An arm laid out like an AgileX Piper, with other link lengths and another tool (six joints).
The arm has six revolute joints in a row. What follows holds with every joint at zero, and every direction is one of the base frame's. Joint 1 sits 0.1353 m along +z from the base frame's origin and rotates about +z. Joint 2 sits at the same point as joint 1 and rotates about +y. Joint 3 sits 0.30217 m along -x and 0.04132 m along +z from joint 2 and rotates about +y. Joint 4 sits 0.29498 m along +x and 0.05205 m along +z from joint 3 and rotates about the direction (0.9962, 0, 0.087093). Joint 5 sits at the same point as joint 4 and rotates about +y. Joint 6 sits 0.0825 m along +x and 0.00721 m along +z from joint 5 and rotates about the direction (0.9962, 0, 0.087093). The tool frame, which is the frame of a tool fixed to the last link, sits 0.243 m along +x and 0.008 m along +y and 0.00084 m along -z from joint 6; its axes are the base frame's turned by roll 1.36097, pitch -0.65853 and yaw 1.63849 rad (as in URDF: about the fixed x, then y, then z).
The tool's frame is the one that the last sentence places.
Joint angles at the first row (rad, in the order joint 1, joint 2, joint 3, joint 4, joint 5, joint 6):
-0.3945, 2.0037, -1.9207, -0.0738, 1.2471, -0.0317
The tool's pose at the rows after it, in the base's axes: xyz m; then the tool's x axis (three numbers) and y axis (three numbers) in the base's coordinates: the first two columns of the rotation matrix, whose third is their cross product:
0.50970 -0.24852 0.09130 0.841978 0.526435 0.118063 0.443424 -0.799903 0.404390
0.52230 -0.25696 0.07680 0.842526 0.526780 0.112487 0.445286 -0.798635 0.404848
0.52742 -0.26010 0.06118 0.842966 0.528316 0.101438 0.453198 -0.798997 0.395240
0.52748 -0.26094 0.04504 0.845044 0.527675 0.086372 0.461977 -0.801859 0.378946
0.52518 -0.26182 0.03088 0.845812 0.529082 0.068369 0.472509 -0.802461 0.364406
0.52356 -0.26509 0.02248 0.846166 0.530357 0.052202 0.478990 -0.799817 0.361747
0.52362 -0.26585 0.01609 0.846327 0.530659 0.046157 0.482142 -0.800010 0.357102
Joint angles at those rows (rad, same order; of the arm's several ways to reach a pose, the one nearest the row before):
-0.4176, 2.0843, -2.0001, -0.0880, 1.2446, -0.0336
-0.4198, 2.1508, -2.0614, -0.0921, 1.2422, -0.0357
-0.4198, 2.1967, -2.0905, -0.0945, 1.2405, -0.0378
-0.4198, 2.2311, -2.1013, -0.0969, 1.2405, -0.0379
-0.4198, 2.2570, -2.1038, -0.1023, 1.2405, -0.0397
-0.4198, 2.2740, -2.1069, -0.1140, 1.2383, -0.0397
-0.4198, 2.2877, -2.1110, -0.1162, 1.2362, -0.0397

